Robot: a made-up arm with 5 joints. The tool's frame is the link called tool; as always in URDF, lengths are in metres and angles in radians.
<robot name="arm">
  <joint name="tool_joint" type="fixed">
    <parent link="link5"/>
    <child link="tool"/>
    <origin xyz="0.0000 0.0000 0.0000" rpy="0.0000 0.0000 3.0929"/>
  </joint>
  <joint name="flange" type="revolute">
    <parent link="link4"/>
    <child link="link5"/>
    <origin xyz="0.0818 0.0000 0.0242" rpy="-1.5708 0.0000 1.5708"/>
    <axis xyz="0 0 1"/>
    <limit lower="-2.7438" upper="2.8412" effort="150" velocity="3.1"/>
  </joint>
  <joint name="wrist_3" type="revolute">
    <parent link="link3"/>
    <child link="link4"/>
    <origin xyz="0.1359 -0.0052 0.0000" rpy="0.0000 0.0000 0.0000"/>
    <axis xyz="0 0 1"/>
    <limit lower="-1.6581" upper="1.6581" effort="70" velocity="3"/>
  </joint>
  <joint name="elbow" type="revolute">
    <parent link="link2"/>
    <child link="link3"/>
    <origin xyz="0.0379 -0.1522 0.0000" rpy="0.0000 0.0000 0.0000"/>
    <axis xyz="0 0 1"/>
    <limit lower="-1.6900" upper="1.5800" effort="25" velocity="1.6"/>
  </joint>
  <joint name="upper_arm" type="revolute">
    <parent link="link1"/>
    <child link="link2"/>
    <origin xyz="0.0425 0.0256 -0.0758" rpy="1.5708 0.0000 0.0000"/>
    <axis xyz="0 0 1"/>
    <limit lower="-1.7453" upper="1.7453" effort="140" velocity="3"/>
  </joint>
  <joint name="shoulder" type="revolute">
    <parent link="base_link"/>
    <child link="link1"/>
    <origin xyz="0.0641 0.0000 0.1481" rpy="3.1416 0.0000 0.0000"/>
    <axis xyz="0 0 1"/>
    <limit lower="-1.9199" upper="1.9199" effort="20" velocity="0.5"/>
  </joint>
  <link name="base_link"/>
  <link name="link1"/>
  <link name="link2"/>
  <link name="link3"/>
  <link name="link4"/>
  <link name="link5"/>
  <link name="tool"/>
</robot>
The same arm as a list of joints. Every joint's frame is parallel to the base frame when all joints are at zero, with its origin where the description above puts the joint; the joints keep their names.
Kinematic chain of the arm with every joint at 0, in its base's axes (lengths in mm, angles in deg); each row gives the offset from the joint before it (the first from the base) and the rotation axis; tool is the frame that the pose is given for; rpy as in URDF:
shoulder: xyz 64.1 0 148.1 axis -z
upper_arm: xyz 42.5 -25.6 75.8 axis +y
elbow: xyz 37.9 0 152.2 axis +y
wrist_3: xyz 135.9 0 5.2 axis +y
flange: xyz 81.8 24.2 0 axis -x
tool: xyz 0 0 0 rpy 90 -87.21 -90
Joint limits (deg, base to tool): -110..110 -100..100 -96.83..90.53 -95..95 -157.21..162.79

